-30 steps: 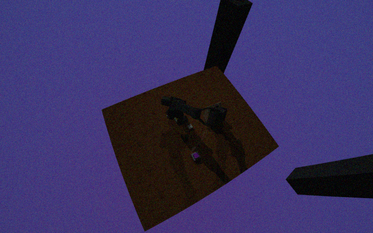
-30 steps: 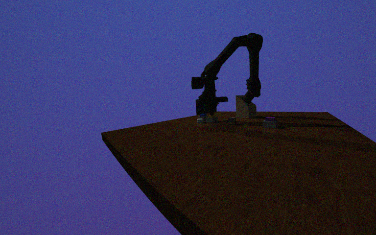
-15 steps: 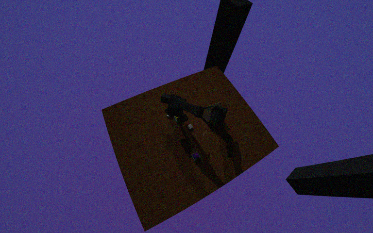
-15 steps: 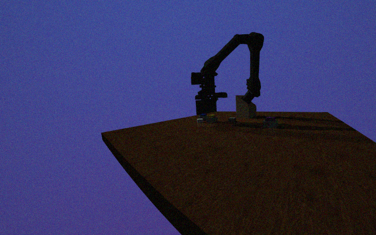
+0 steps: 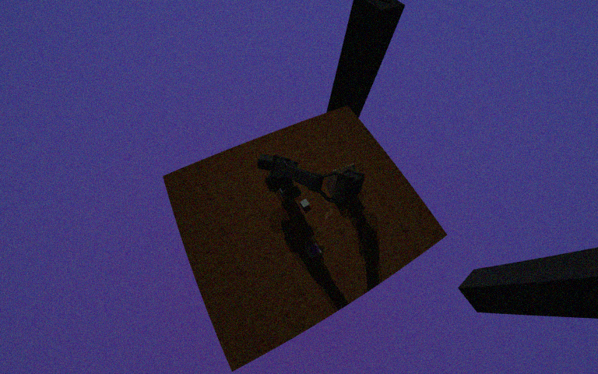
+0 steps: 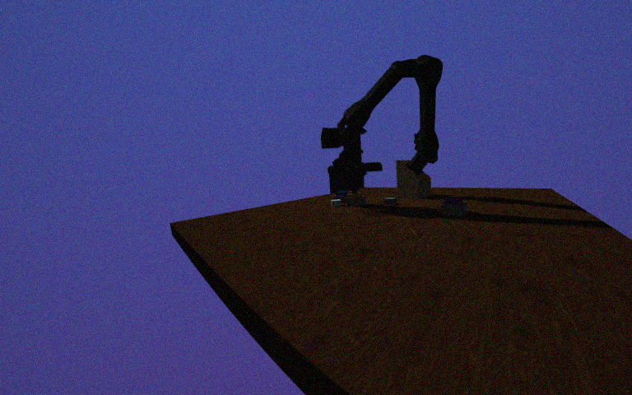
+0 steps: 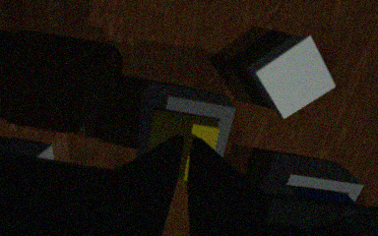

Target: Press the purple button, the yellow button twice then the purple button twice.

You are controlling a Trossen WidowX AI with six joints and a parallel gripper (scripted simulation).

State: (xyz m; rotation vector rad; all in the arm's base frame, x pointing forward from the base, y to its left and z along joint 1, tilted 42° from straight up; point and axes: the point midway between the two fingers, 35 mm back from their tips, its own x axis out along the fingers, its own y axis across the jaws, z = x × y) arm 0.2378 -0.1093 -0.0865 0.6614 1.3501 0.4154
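The yellow button lies 10 mm below my gripper tip. Round my gripper tip: purple button 300 mm to the left, 50 mm ahead, 10 mm below; then grey block 50 mm to the right, 30 mm below, 30 mm ahead; then blue button 80 mm to the right, 50 mm behind, 10 mm below.
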